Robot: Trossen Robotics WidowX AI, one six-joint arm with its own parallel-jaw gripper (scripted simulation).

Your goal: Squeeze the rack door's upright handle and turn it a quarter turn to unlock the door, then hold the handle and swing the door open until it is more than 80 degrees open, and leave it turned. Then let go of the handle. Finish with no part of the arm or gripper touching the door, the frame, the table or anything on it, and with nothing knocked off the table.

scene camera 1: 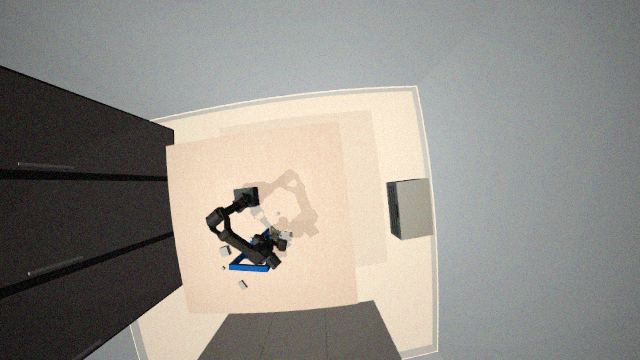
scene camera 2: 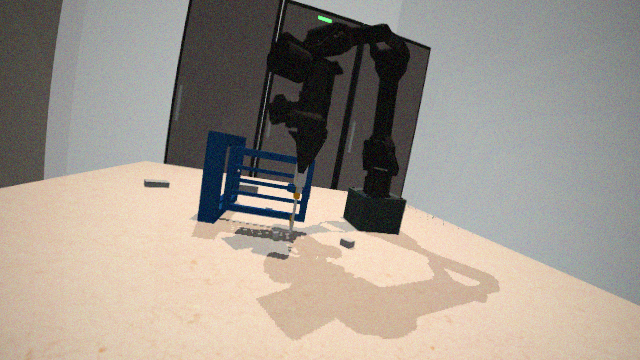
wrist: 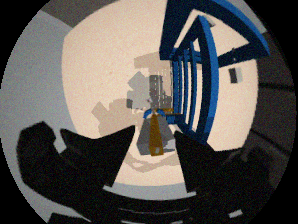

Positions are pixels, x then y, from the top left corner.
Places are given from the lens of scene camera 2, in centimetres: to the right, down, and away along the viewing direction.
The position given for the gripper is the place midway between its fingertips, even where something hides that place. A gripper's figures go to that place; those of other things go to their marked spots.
gripper [scene camera 2: 302, 172]: -3, -2, 49
blue rack [scene camera 2: 210, 201]: -22, 4, 50
